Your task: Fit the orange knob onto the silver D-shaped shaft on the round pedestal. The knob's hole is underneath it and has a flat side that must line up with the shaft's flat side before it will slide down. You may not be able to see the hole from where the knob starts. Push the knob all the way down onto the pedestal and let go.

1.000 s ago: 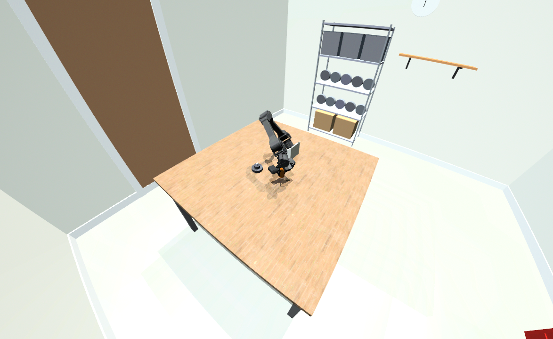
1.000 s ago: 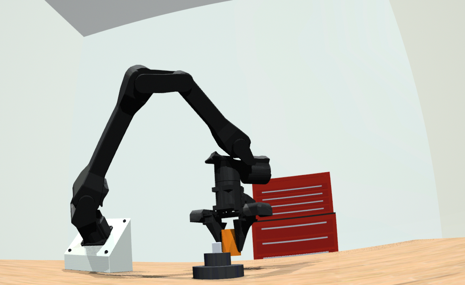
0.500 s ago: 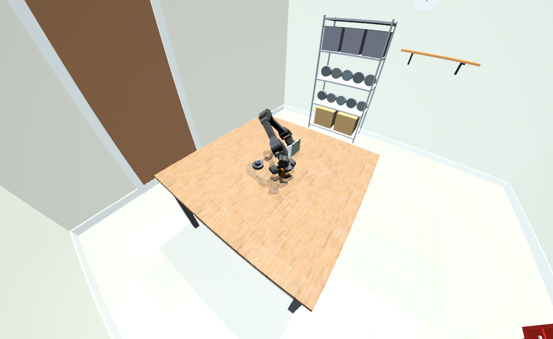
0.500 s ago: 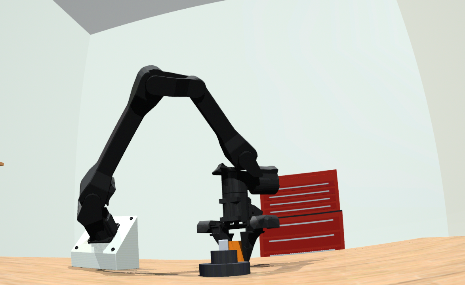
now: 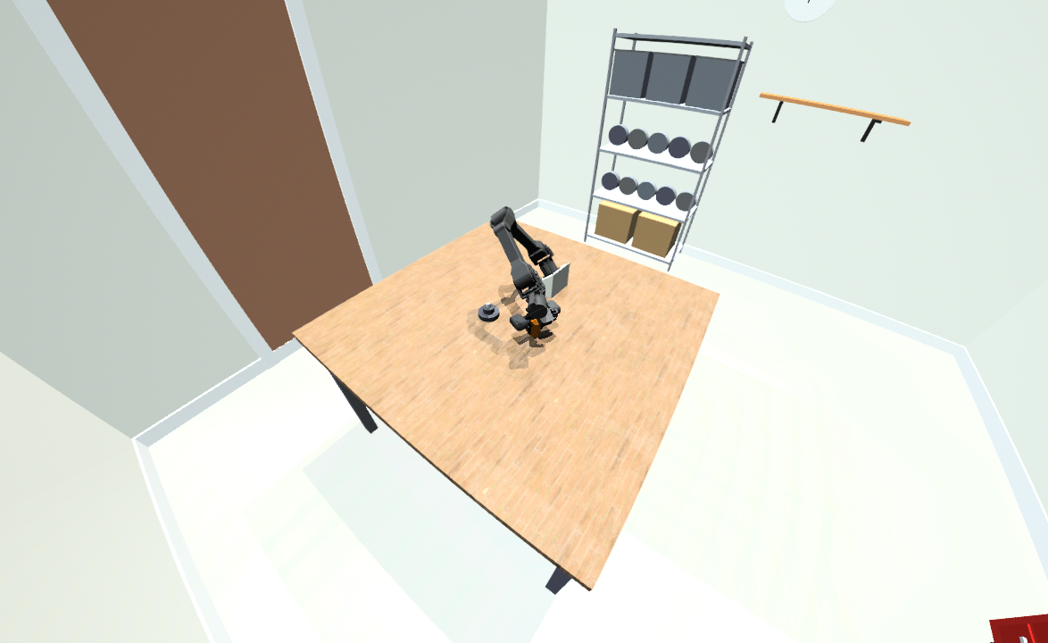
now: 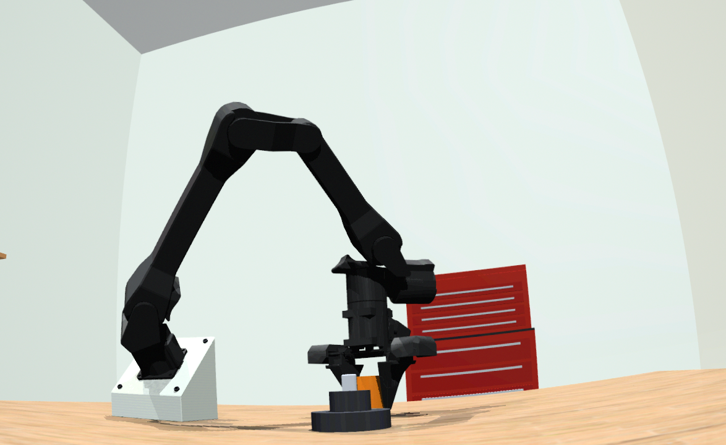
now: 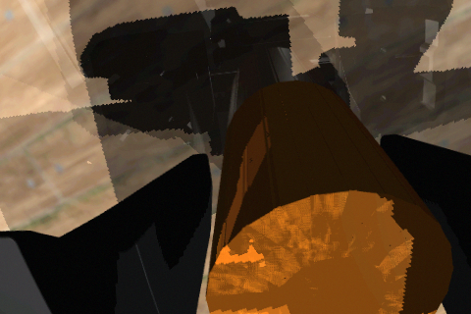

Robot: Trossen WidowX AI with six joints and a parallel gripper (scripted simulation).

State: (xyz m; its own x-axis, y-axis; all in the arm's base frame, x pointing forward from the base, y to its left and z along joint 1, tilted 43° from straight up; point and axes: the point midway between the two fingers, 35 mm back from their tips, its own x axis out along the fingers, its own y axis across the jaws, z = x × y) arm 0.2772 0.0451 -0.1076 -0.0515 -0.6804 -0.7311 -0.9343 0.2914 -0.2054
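My gripper tip is 3 cm below the orange knob. Also, from my gripper tip: dark round pedestal: 2 cm ahead, 20 cm to the right, 2 cm above.
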